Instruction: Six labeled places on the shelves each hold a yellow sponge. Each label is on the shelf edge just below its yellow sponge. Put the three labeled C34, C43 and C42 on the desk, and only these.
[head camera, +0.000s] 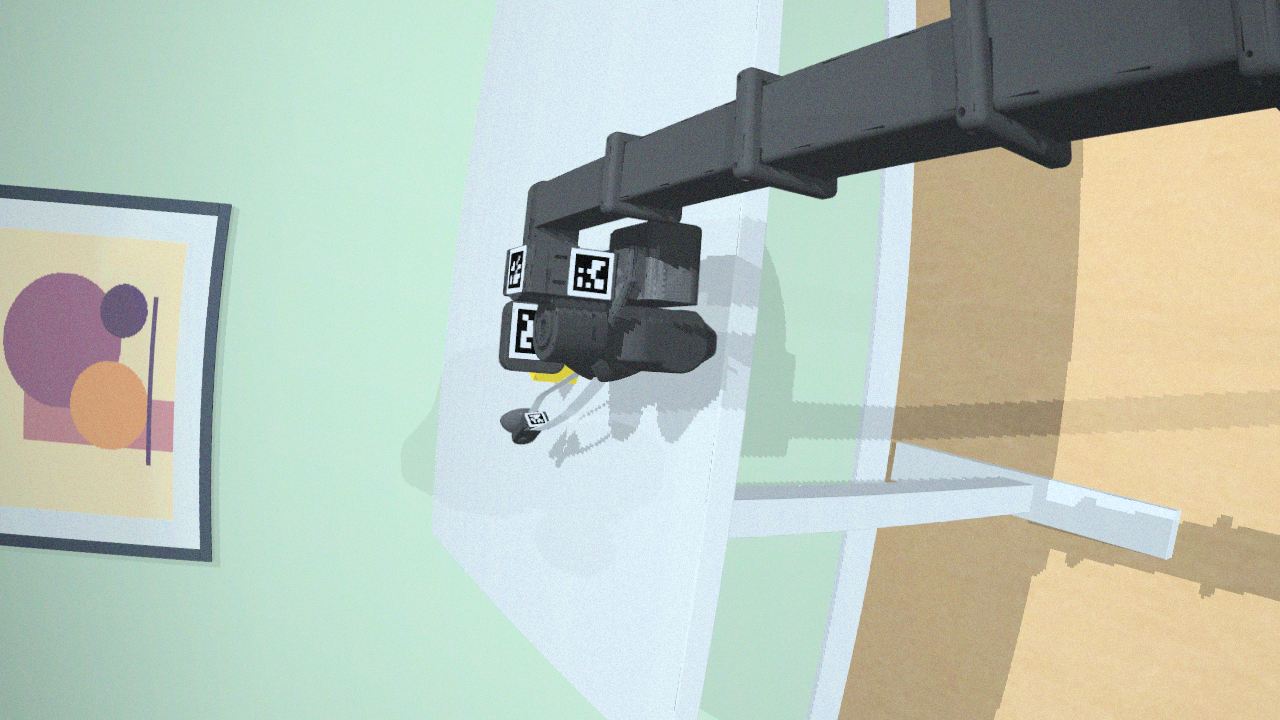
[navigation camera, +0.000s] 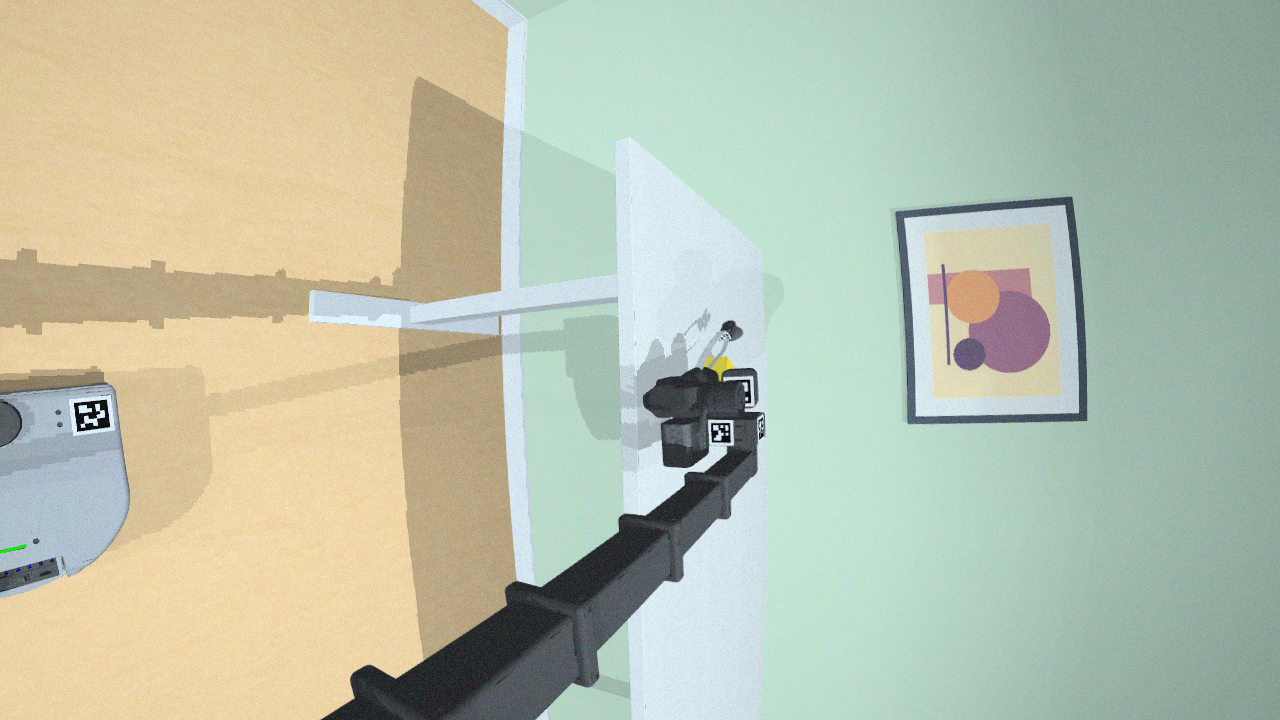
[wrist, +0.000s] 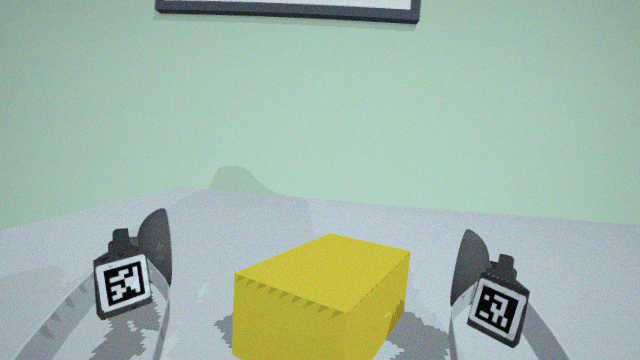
Labels:
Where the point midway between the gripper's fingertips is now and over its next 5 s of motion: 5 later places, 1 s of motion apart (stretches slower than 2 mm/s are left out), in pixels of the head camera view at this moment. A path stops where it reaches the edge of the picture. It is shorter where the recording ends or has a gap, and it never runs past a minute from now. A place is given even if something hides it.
The gripper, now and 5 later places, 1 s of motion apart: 519, 339; 469, 334; 467, 333; 516, 331; 589, 329; 693, 326

